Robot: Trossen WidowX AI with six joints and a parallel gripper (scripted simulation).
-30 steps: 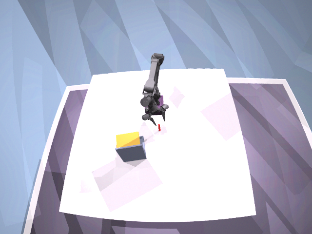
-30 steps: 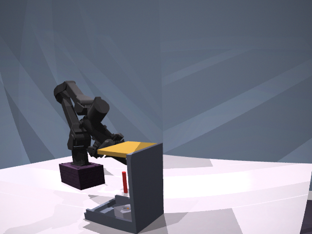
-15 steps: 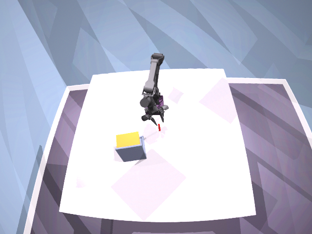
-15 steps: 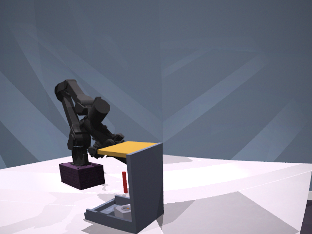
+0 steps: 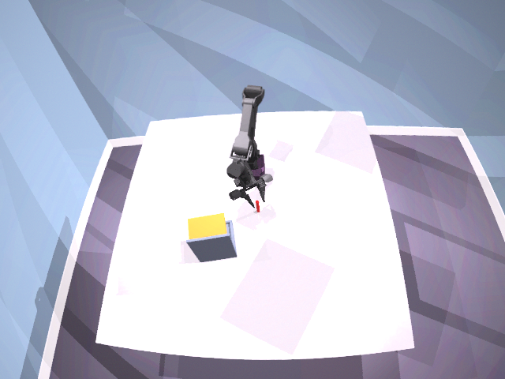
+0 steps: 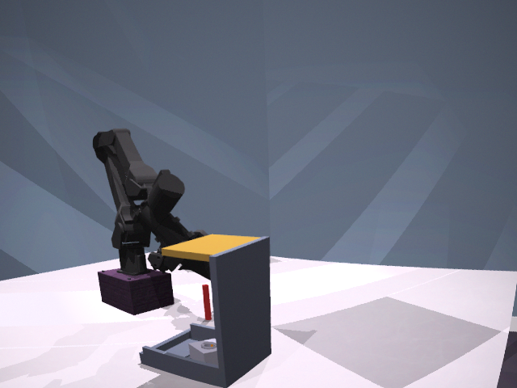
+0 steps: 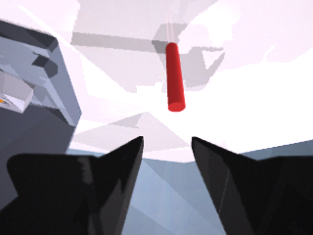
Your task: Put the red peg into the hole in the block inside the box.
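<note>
My gripper tip is 6 cm above the red peg, 3 cm past it and 1 cm to the left of it. From my gripper tip the other things lie so: grey box wall: 20 cm to the right, 17 cm ahead, 1 cm above; then yellow roof: 20 cm to the right, 12 cm ahead, 11 cm above.
</note>
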